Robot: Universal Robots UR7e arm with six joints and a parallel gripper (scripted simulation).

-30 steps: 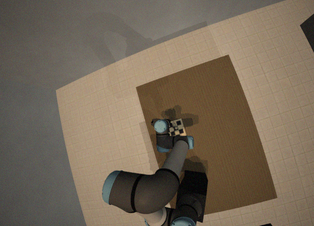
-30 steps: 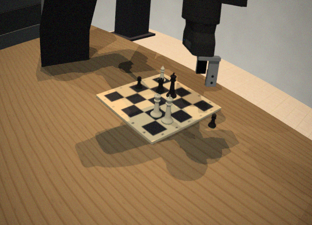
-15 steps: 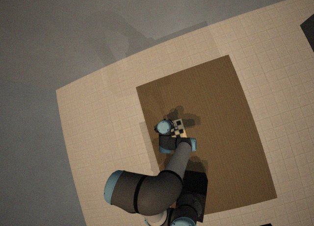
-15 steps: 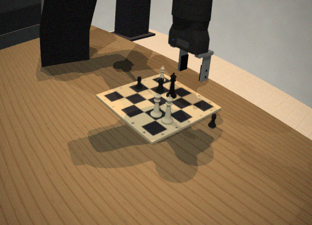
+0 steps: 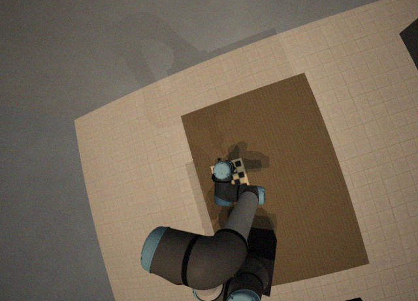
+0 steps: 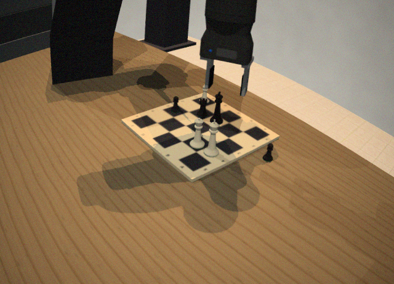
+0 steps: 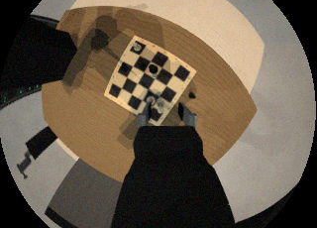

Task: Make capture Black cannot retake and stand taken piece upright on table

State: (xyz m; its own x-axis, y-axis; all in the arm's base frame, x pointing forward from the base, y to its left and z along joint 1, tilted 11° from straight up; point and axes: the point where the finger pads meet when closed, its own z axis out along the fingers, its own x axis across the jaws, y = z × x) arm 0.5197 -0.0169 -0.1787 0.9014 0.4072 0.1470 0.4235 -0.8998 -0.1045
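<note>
My hand is 10 cm above the white queen, 3 cm to the left of it and 3 cm past it. Also, from my hand: white king 9 cm below, 3 cm to the right; then chessboard 13 cm below, 6 cm behind, 2 cm to the left; then tall black piece 9 cm below, 6 cm to the left, 6 cm behind.
</note>
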